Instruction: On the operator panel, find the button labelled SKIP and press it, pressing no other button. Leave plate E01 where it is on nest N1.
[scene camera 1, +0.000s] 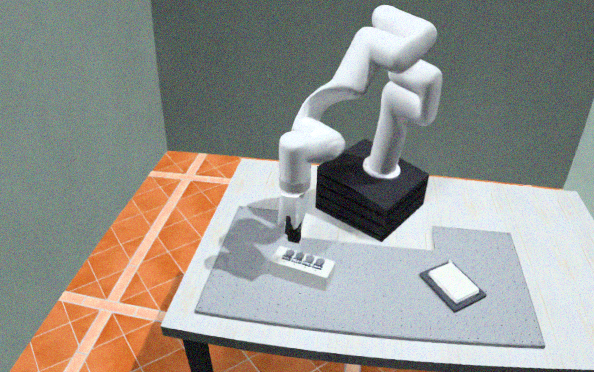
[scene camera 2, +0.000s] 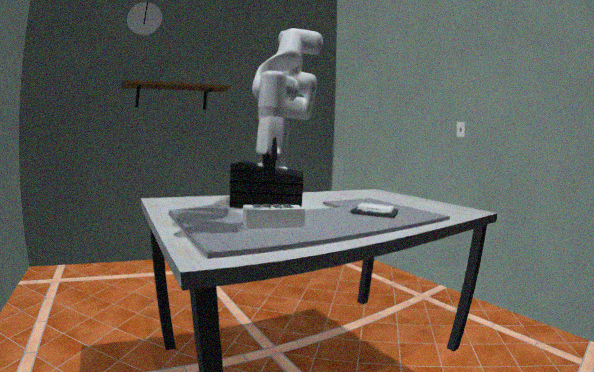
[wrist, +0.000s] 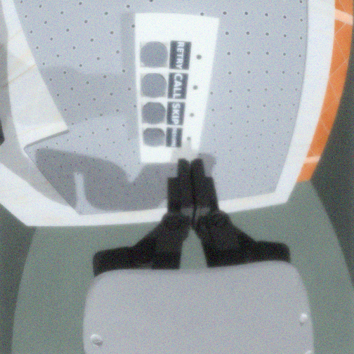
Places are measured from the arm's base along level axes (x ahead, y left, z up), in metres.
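Pixels of known places: gripper, fingertip midpoint: (scene camera 1: 294, 240) (scene camera 2: 268, 180); arm's base, link origin: (scene camera 1: 381, 168).
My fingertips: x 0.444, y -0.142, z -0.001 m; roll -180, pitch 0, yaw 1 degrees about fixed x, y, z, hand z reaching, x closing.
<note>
For each thing: its middle in the pictures, then the offset to it from my fingertips. Level surfaces: height alone.
- white operator panel, body centre: (scene camera 1: 302, 267) (scene camera 2: 273, 215) dx -0.011, dy +0.021, dz -0.102 m
- Plate E01, body centre: (scene camera 1: 453, 282) (scene camera 2: 375, 208) dx -0.108, dy +0.439, dz -0.111 m
- dark nest N1, body centre: (scene camera 1: 452, 284) (scene camera 2: 375, 211) dx -0.108, dy +0.439, dz -0.122 m
- grey perforated mat, surface height: dz -0.130 m
- pale table, surface height: dz -0.143 m
The white operator panel (scene camera 1: 306, 275) (scene camera 2: 274, 218) (wrist: 172, 155) stands on the grey mat, with a row of round grey buttons and dark labels. In the wrist view the SKIP button (wrist: 154, 113) lies between the CALL button (wrist: 154, 85) and an end button (wrist: 154, 136) whose label is too blurred to read. The RETRY button (wrist: 154, 54) is at the far end. My gripper (scene camera 1: 294, 241) (scene camera 2: 269, 166) (wrist: 187, 172) is shut and empty, above the panel's end nearest the unreadable label, touching no button. Plate E01 (scene camera 1: 454, 282) (scene camera 2: 375, 207) lies on dark nest N1 (scene camera 1: 457, 306) (scene camera 2: 375, 214).
The grey perforated mat (scene camera 1: 370, 305) (scene camera 2: 220, 246) (wrist: 255, 100) lies on the pale table (scene camera 1: 545, 220) (scene camera 2: 165, 240). The black arm base (scene camera 1: 350, 200) (scene camera 2: 265, 186) stands behind the panel. Plate and nest are well off to the panel's right in scene camera 1.
</note>
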